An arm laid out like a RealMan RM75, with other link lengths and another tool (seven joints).
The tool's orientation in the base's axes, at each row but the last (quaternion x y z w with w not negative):
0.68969 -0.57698 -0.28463 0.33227
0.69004 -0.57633 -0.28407 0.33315
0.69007 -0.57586 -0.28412 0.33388
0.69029 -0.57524 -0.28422 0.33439
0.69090 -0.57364 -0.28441 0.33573
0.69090 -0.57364 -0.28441 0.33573
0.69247 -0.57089 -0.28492 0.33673
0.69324 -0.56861 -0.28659 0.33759
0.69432 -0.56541 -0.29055 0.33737
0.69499 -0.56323 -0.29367 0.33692
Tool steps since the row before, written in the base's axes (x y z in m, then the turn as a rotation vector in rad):
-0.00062 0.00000 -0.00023 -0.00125 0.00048 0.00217
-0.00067 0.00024 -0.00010 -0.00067 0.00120 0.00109
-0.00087 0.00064 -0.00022 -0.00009 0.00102 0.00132
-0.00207 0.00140 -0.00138 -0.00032 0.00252 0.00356
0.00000 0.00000 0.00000 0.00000 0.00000 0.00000
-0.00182 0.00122 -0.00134 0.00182 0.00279 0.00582
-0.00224 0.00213 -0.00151 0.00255 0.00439 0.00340
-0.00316 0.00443 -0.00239 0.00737 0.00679 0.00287
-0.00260 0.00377 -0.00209 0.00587 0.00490 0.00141
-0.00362 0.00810 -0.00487 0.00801 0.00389 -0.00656
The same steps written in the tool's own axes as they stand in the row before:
-0.00010 0.00020 0.00062 -0.00071 0.00241 -0.00043
-0.00035 0.00030 0.00055 -0.00131 0.00113 -0.00031
-0.00078 0.00028 0.00073 -0.00103 0.00098 -0.00088
-0.00173 0.00000 0.00227 -0.00256 0.00271 -0.00228
0.00000 0.00000 0.00000 0.00000 0.00000 0.00000
-0.00152 -0.00011 0.00207 -0.00246 0.00318 -0.00537
-0.00249 -0.00011 0.00237 -0.00387 0.00063 -0.00468
-0.00492 -0.00057 0.00329 -0.00531 -0.00296 -0.00847
-0.00415 -0.00064 0.00277 -0.00371 -0.00299 -0.00614
-0.00850 -0.00290 0.00466 -0.00208 -0.01047 -0.00291

